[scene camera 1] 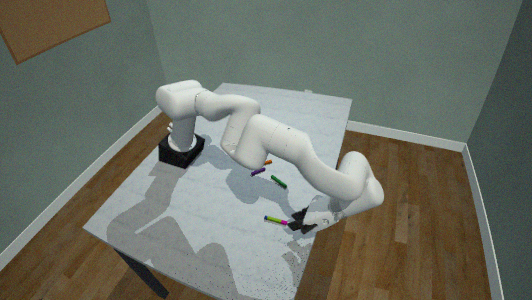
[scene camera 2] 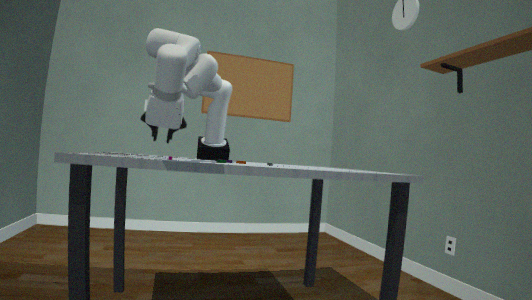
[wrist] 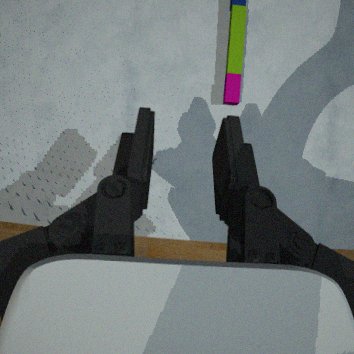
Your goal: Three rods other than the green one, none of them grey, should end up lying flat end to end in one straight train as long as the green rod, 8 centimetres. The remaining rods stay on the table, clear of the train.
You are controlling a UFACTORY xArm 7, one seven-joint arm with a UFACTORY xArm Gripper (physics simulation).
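Pixels of known places: gripper, fingertip midpoint: (scene camera 1: 292, 222) (scene camera 2: 161, 139) (wrist: 185, 132); arm's base, link origin: (scene camera 1: 182, 141) (scene camera 2: 213, 142).
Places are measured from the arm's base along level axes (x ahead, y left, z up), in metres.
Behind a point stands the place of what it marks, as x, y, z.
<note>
A blue rod (scene camera 1: 266, 217) @(0.497, -0.101, -0.078) (wrist: 238, 2) @(0.499, -0.100, -0.078), a lime rod (scene camera 1: 274, 220) @(0.527, -0.097, -0.080) (wrist: 236, 40) @(0.526, -0.094, -0.078) and a magenta rod (scene camera 1: 284, 223) @(0.563, -0.092, -0.080) (scene camera 2: 170, 158) @(0.569, -0.085, -0.083) (wrist: 232, 89) @(0.561, -0.087, -0.078) lie flat end to end in a straight line, with no gap visible; part of the blue rod is cut off in the wrist view. The green rod (scene camera 1: 279, 181) @(0.448, 0.067, -0.078) (scene camera 2: 221, 161) @(0.460, 0.070, -0.083) lies apart from them. My gripper (scene camera 1: 291, 221) @(0.602, -0.109, -0.026) (scene camera 2: 162, 141) @(0.602, -0.109, -0.026) (wrist: 185, 132) @(0.602, -0.109, -0.026) is partly open and empty, above the table beyond the magenta end.
A purple rod (scene camera 1: 258, 171) @(0.345, 0.075, -0.080) (scene camera 2: 230, 161) @(0.359, 0.099, -0.082) and an orange rod (scene camera 1: 268, 162) @(0.351, 0.141, -0.081) (scene camera 2: 241, 162) @(0.353, 0.141, -0.083) lie near the green rod, away from the line. A small grey rod (scene camera 2: 270, 164) @(0.344, 0.254, -0.083) shows in scene camera 2. The table's edge (scene camera 2: 300, 171) @(0.591, 0.322, -0.094) runs below the arm's wrist side.
</note>
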